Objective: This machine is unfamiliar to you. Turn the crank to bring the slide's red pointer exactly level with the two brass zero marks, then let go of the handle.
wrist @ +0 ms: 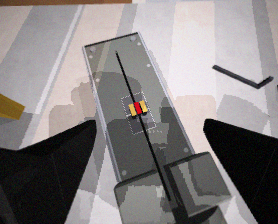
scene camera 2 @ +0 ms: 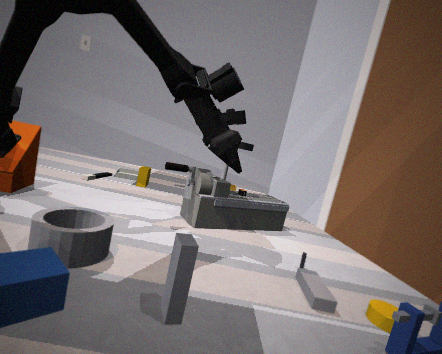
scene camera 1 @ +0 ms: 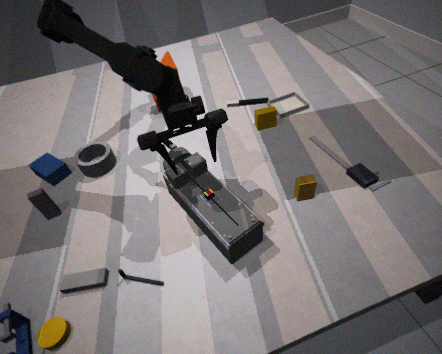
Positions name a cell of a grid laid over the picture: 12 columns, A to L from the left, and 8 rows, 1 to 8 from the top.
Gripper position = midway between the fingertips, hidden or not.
My gripper shows in the wrist view (G5), in scene camera 2 (G4) and in scene camera 1 (F4).
